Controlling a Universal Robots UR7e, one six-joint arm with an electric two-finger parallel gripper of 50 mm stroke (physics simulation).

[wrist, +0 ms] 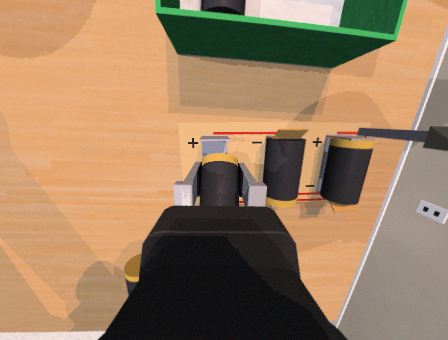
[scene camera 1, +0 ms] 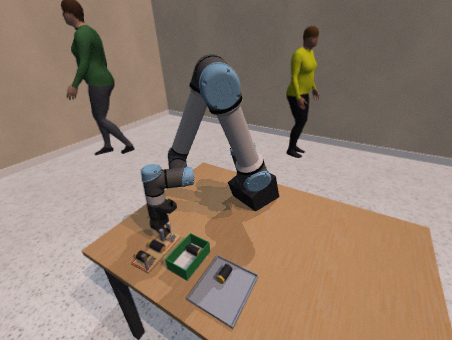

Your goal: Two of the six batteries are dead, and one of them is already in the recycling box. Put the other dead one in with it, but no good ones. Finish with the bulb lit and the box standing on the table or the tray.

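Frame: origin at the arm's base, x ahead, y left, z up, level; centimetres.
Where they show: gripper, between the fingertips: [wrist: 219, 172] [scene camera 1: 165, 237].
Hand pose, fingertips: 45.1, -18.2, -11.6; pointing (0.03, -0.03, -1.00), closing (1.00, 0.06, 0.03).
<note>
Each offset is from my fingertips to the top centre of the thing, as dx, dy, dz. "pt": to the spot under its first point. Level surfaces: height alone.
My gripper [scene camera 1: 165, 233] [wrist: 219, 172] is shut on a black battery with a gold end, over the left slot of the pale holder board [scene camera 1: 161, 255] [wrist: 191, 156]; whether it rests in the slot is unclear. A middle battery @(+6.0, +1.0, +2.9) [scene camera 1: 157, 245] [wrist: 283, 167] and a right battery [scene camera 1: 143, 256] [wrist: 347, 172] lie in the holder. The green recycling box @(+2.6, +15.8, +4.3) [scene camera 1: 176, 268] [wrist: 250, 42] stands on the table with one battery @(-1.0, +15.6, +2.0) [scene camera 1: 193, 249] [wrist: 223, 5] inside. Another battery @(+1.2, +31.8, +2.0) [scene camera 1: 224, 273] lies on the grey tray @(+4.8, +34.0, -0.5) [scene camera 1: 220, 301]. One more battery @(-8.5, -15.3, +1.7) [wrist: 133, 270] is partly hidden behind the gripper. I cannot make out the bulb.
The wooden table @(dz -1.7) [scene camera 1: 325, 260] [wrist: 100, 150] carries everything. A dark bar @(pt +14.4, +5.5, +3.0) [wrist: 395, 133] reaches in by the right battery. The table's near edge lies close to the holder. Two people, one in green [scene camera 1: 92, 55] and one in yellow [scene camera 1: 303, 72], are on the floor beyond the table.
</note>
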